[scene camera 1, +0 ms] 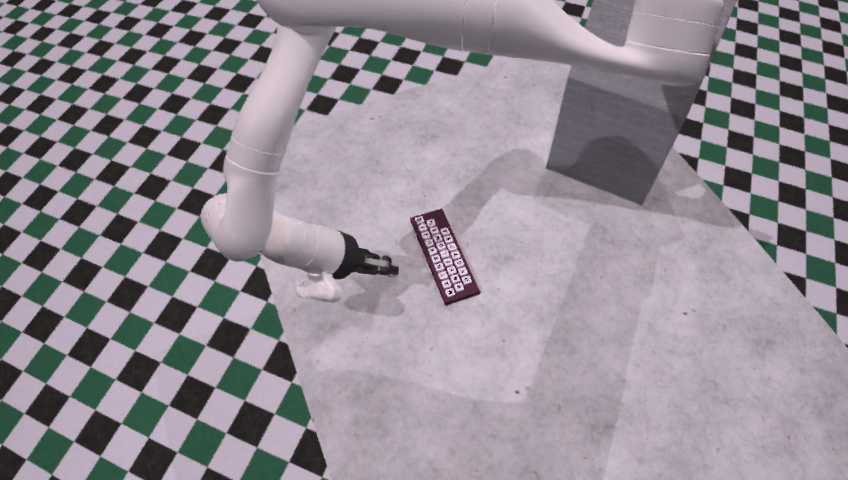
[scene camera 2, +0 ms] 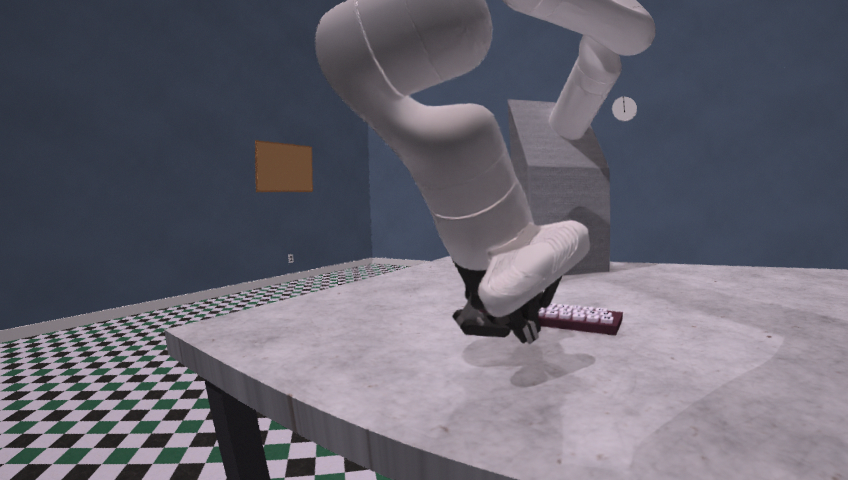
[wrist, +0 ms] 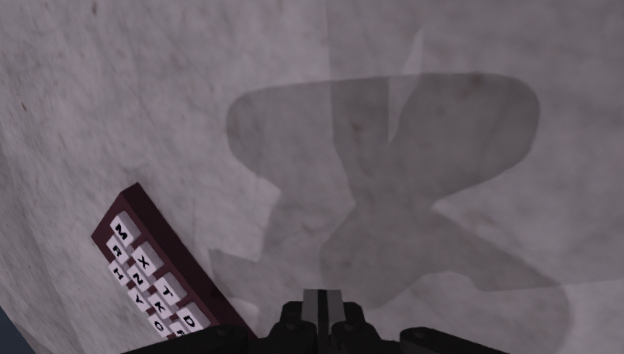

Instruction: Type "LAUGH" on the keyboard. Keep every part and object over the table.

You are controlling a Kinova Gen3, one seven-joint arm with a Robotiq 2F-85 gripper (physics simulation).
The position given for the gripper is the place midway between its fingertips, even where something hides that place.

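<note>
The gripper [scene camera 2: 529, 336] appears in the scene, visible also from scene camera 1 [scene camera 1: 396, 271] and in the wrist view [wrist: 321, 314].
</note>
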